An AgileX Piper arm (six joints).
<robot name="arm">
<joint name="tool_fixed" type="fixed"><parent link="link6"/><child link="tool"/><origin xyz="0 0 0" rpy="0 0 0"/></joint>
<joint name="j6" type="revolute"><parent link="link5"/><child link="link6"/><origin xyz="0 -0.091 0" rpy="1.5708 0 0"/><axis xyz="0 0 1"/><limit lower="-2.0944" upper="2.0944"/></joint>
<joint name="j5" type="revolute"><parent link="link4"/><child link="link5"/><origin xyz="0 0 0" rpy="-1.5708 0 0"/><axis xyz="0 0 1"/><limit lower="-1.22" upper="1.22"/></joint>
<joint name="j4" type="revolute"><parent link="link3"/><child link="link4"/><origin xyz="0.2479 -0.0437 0" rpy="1.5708 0 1.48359"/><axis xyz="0 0 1"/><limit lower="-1.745" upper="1.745"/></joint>
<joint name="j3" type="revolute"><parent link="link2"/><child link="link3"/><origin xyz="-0.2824 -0.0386 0" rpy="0 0 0"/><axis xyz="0 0 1"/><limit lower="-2.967" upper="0"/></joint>
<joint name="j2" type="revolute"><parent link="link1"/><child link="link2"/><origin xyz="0 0 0" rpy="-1.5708 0 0"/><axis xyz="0 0 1"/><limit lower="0" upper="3.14"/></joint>
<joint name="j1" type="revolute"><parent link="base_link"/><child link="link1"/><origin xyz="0 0 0.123" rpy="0 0 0"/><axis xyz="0 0 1"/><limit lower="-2.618" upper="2.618"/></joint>
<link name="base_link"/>
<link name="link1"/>
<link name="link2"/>
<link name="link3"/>
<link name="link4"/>
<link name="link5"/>
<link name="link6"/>
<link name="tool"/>
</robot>
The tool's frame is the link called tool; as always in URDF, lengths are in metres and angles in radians.
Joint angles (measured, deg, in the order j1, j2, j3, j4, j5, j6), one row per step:
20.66 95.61 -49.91 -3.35 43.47 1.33
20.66 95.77 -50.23 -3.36 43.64 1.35
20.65 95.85 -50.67 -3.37 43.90 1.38
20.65 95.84 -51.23 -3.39 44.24 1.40
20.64 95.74 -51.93 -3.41 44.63 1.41
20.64 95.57 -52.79 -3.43 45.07 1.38
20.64 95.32 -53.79 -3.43 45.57 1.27
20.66 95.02 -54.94 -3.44 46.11 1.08
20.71 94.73 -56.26 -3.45 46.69 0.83
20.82 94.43 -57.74 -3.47 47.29 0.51
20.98 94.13 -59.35 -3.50 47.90 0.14
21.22 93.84 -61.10 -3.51 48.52 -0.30
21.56 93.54 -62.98 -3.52 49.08 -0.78
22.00 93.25 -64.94 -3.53 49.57 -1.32
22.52 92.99 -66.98 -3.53 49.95 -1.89
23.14 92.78 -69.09 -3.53 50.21 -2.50
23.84 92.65 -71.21 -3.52 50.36 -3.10
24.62 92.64 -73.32 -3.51 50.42 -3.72
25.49 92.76 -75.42 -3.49 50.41 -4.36
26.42 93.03 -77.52 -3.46 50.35 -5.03
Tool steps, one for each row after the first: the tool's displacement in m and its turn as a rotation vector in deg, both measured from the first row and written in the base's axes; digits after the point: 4 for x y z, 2 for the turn. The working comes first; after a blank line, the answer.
Tool pose at each row, in the base's axes (x y z in m, rotation vector in deg; the steps are taken from these numbers as rounded here):
0.2630 0.0953 0.1629 -32.63 170.72 -1.93
0.2641 0.0957 0.1633 -32.61 170.73 -1.95
0.2655 0.0961 0.1645 -32.52 170.64 -1.95
0.2672 0.0967 0.1666 -32.44 170.42 -1.93
0.2692 0.0973 0.1697 -32.31 170.03 -1.86
0.2717 0.0982 0.1738 -32.22 169.45 -1.76
0.2744 0.0992 0.1789 -32.19 168.70 -1.60
0.2774 0.1004 0.1849 -32.27 167.77 -1.42
0.2808 0.1019 0.1917 -32.45 166.70 -1.22
0.2843 0.1038 0.1993 -32.79 165.45 -1.01
0.2880 0.1060 0.2076 -33.24 164.04 -0.78
0.2917 0.1088 0.2166 -33.84 162.48 -0.52
0.2953 0.1121 0.2264 -34.58 160.69 -0.20
0.2986 0.1161 0.2368 -35.48 158.71 0.16
0.3018 0.1205 0.2477 -36.47 156.54 0.57
0.3048 0.1256 0.2588 -37.58 154.18 1.02
0.3074 0.1311 0.2699 -38.72 151.76 1.52
0.3098 0.1373 0.2804 -39.97 149.33 2.03
0.3119 0.1440 0.2903 -41.33 146.92 2.55
0.3139 0.1512 0.2994 -42.78 144.57 3.08

0.0011 0.0004 0.0004 -0.01 0.00 -0.01
0.0025 0.0008 0.0016 0.01 -0.10 -0.06
0.0042 0.0014 0.0037 0.06 -0.32 -0.08
0.0062 0.0020 0.0068 0.19 -0.72 -0.11
0.0087 0.0029 0.0109 0.36 -1.28 -0.09
0.0114 0.0039 0.0160 0.59 -1.99 0.00
0.0144 0.0051 0.0220 0.86 -2.86 0.18
0.0178 0.0066 0.0288 1.17 -3.83 0.46
0.0213 0.0085 0.0364 1.50 -4.95 0.86
0.0250 0.0107 0.0447 1.86 -6.19 1.37
0.0287 0.0135 0.0537 2.26 -7.54 2.01
0.0323 0.0168 0.0635 2.73 -9.07 2.79
0.0356 0.0208 0.0739 3.25 -10.74 3.72
0.0388 0.0252 0.0848 3.84 -12.55 4.76
0.0418 0.0303 0.0959 4.47 -14.49 5.94
0.0444 0.0358 0.1070 5.15 -16.46 7.17
0.0468 0.0420 0.1175 5.83 -18.40 8.51
0.0489 0.0487 0.1274 6.51 -20.26 9.95
0.0509 0.0559 0.1365 7.18 -22.01 11.46

